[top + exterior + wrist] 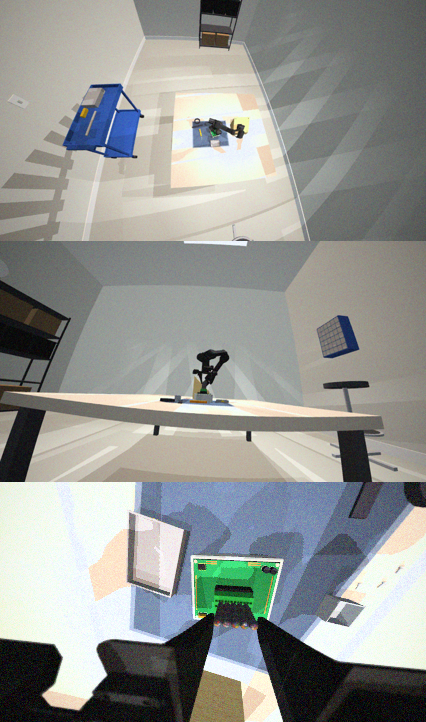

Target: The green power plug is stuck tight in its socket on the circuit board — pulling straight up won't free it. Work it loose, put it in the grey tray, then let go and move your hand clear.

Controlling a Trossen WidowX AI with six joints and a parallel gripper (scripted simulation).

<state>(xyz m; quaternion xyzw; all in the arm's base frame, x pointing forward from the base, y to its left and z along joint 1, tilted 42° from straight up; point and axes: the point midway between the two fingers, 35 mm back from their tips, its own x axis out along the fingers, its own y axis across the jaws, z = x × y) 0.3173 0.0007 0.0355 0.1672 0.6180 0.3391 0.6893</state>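
My gripper tip is 4 cm above the green power plug. From my gripper tip the other things lie so: blue mat (13 cm below, 5 cm ahead); then dark bar (21 cm ahead, 12 cm below, 11 cm to the right).
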